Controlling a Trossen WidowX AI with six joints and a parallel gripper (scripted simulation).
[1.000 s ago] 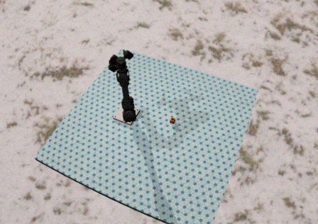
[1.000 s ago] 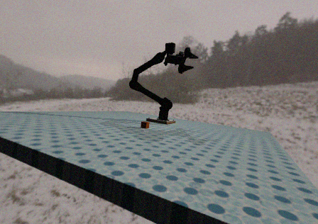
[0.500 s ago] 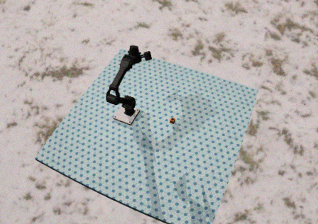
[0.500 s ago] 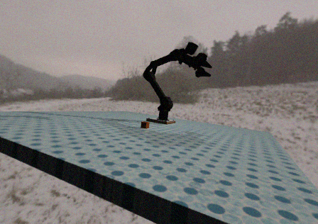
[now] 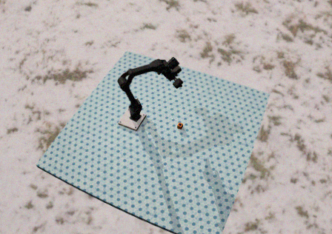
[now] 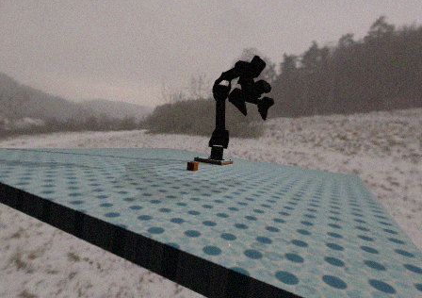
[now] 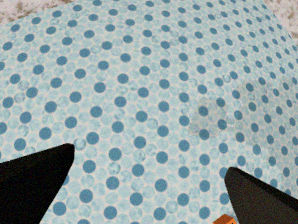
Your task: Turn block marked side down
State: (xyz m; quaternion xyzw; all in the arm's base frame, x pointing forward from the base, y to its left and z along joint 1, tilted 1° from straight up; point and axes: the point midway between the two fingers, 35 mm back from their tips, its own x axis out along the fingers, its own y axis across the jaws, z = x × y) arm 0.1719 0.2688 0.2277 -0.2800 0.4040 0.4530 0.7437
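Right now the block is 130 mm ahead of my gripper tip, 170 mm to the right of it and 200 mm below it.
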